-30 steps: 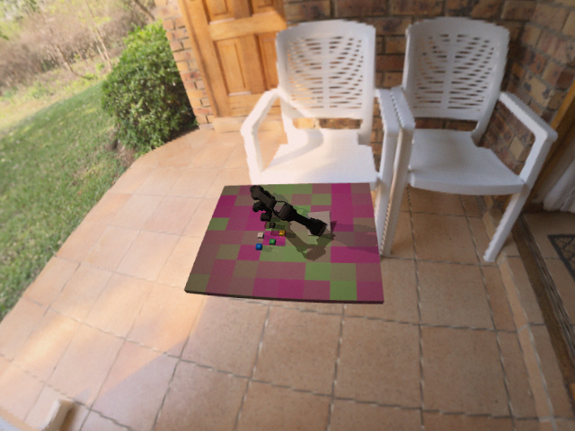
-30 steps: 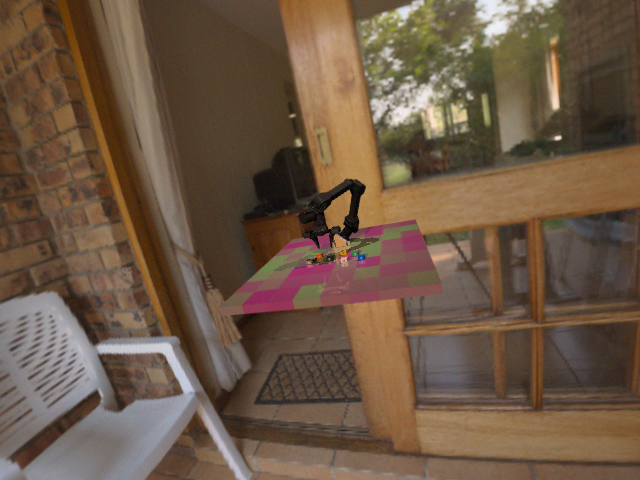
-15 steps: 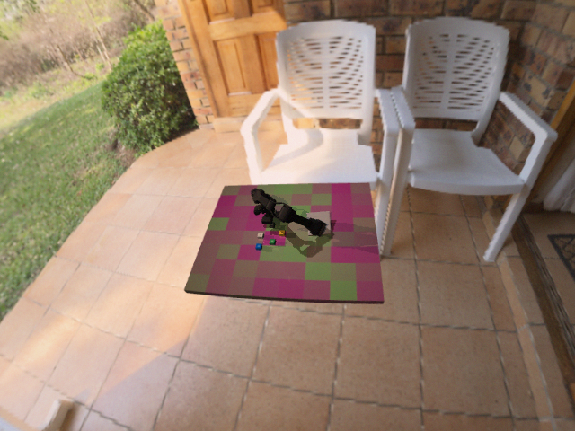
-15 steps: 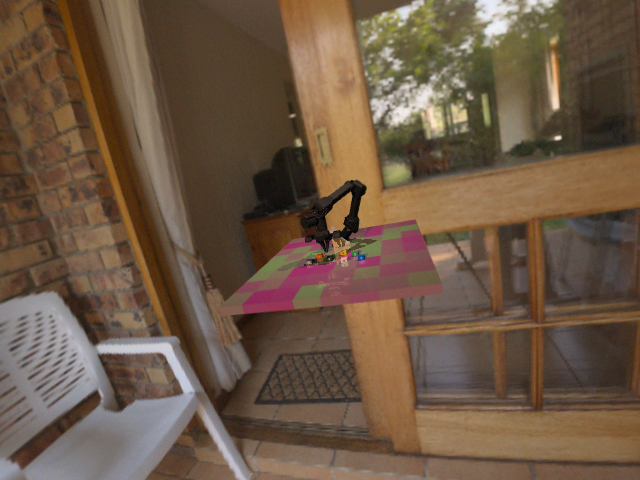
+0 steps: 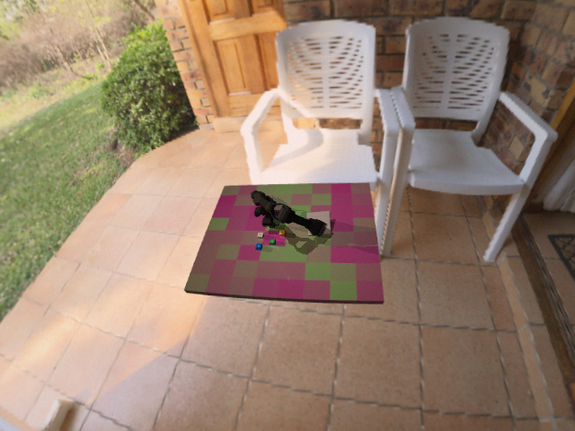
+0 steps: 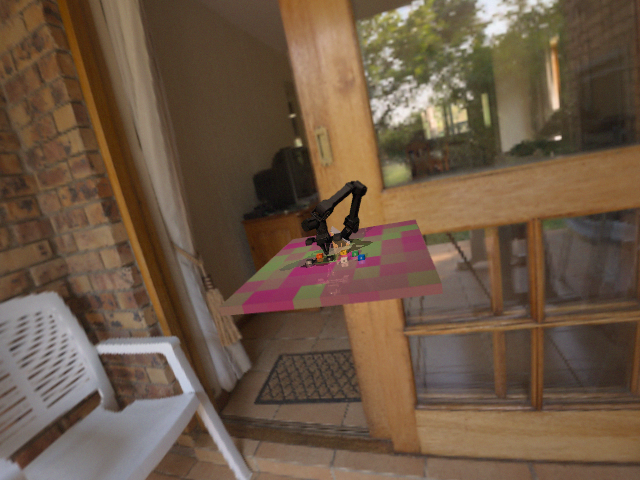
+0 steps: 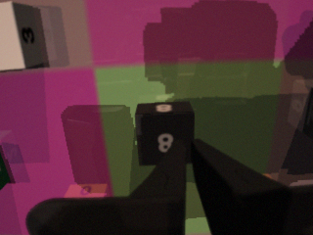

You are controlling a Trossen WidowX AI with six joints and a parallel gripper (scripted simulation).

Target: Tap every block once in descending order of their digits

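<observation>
Now: the black block marked 8 2 cm below my gripper tip and 1 cm to the left of it. Round my gripper tip: orange block marked 1: 7 cm to the right, 7 cm behind, 2 cm below; then grey block marked 9: 10 cm to the right, 2 cm below, 1 cm ahead; then yellow block marked 0: 8 cm behind, 7 cm to the left, 2 cm below.
</observation>
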